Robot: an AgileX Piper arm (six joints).
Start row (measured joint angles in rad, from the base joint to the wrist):
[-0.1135, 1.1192, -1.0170, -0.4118, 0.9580, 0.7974]
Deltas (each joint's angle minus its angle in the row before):
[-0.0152, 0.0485, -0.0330, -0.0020, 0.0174, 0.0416]
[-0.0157, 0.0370, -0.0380, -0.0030, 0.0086, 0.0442]
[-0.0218, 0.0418, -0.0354, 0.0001, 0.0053, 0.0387]
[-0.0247, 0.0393, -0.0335, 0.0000, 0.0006, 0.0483]
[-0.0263, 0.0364, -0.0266, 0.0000, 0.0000, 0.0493]
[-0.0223, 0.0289, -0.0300, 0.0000, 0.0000, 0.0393]
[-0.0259, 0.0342, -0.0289, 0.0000, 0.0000, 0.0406]
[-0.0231, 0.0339, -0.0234, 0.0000, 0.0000, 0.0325]
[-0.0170, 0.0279, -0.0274, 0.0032, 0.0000, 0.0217]
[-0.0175, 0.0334, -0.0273, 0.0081, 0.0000, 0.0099]
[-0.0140, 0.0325, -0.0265, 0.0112, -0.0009, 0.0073]
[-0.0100, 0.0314, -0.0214, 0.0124, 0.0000, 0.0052]
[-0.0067, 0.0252, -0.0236, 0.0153, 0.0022, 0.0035]
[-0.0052, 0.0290, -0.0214, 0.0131, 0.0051, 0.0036]
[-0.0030, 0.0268, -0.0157, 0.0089, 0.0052, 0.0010]
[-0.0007, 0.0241, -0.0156, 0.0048, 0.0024, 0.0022]
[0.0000, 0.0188, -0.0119, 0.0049, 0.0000, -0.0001]
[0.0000, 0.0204, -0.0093, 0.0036, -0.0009, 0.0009]
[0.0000, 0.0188, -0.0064, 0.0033, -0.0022, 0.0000]
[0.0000, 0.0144, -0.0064, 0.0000, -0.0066, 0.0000]
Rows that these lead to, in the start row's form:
[-0.1287, 1.1677, -1.0500, -0.4138, 0.9754, 0.8390]
[-0.1444, 1.2047, -1.0880, -0.4168, 0.9840, 0.8832]
[-0.1662, 1.2465, -1.1234, -0.4167, 0.9893, 0.9219]
[-0.1909, 1.2858, -1.1569, -0.4167, 0.9899, 0.9702]
[-0.2172, 1.3222, -1.1835, -0.4167, 0.9899, 1.0195]
[-0.2395, 1.3511, -1.2135, -0.4167, 0.9899, 1.0588]
[-0.2654, 1.3853, -1.2424, -0.4167, 0.9899, 1.0994]
[-0.2885, 1.4192, -1.2658, -0.4167, 0.9899, 1.1319]
[-0.3055, 1.4471, -1.2932, -0.4135, 0.9899, 1.1536]
[-0.3230, 1.4805, -1.3205, -0.4054, 0.9899, 1.1635]
[-0.3370, 1.5130, -1.3470, -0.3942, 0.9890, 1.1708]
[-0.3470, 1.5444, -1.3684, -0.3818, 0.9890, 1.1760]
[-0.3537, 1.5696, -1.3920, -0.3665, 0.9912, 1.1795]
[-0.3589, 1.5986, -1.4134, -0.3534, 0.9963, 1.1831]
[-0.3619, 1.6254, -1.4291, -0.3445, 1.0015, 1.1841]
[-0.3626, 1.6495, -1.4447, -0.3397, 1.0039, 1.1863]
[-0.3626, 1.6683, -1.4566, -0.3348, 1.0039, 1.1862]
[-0.3626, 1.6887, -1.4659, -0.3312, 1.0030, 1.1871]
[-0.3626, 1.7075, -1.4723, -0.3279, 1.0008, 1.1871]
[-0.3626, 1.7219, -1.4787, -0.3279, 0.9942, 1.1871]

